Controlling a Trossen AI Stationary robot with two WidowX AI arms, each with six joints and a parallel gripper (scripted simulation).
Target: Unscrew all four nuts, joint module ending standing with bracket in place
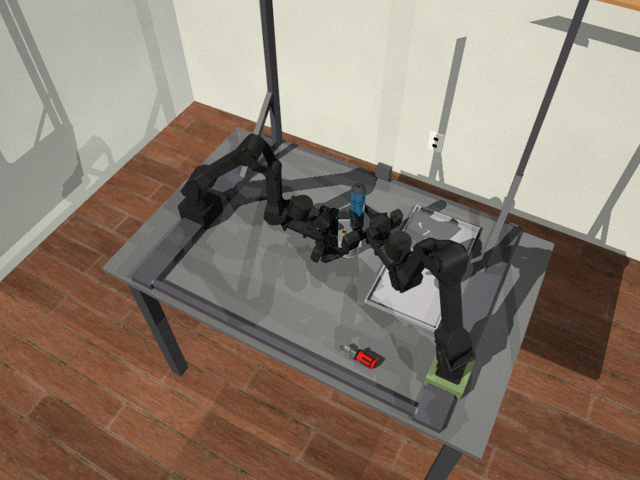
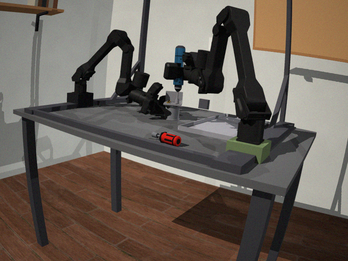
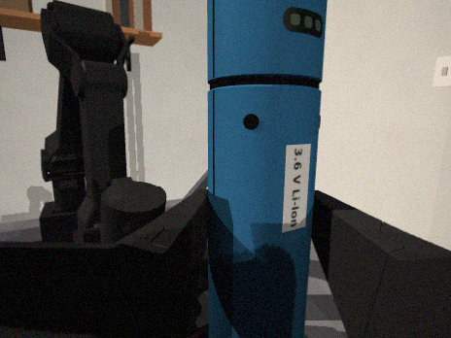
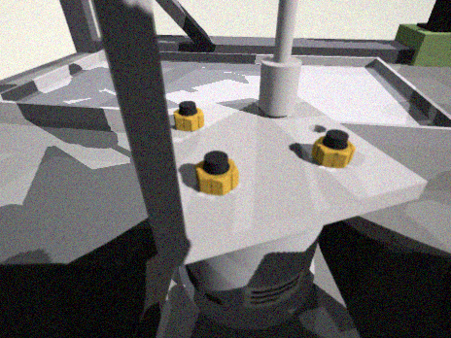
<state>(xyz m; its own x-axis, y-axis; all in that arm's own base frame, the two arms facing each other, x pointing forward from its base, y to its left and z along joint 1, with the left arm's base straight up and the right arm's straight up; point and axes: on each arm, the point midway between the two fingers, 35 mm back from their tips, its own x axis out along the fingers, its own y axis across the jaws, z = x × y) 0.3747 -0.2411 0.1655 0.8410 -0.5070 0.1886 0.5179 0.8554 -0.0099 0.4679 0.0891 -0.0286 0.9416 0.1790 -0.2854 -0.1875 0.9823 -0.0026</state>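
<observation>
The joint module lies 10 mm behind my right hand and 30 mm to the left of it. Round my right hand: shallow white tray: 110 mm behind, 250 mm to the left, 30 mm below; then white L-shaped bracket: 10 mm behind, 30 mm to the left, 40 mm above; then red-handled tool: 270 mm ahead, 270 mm to the left, 20 mm below.
</observation>
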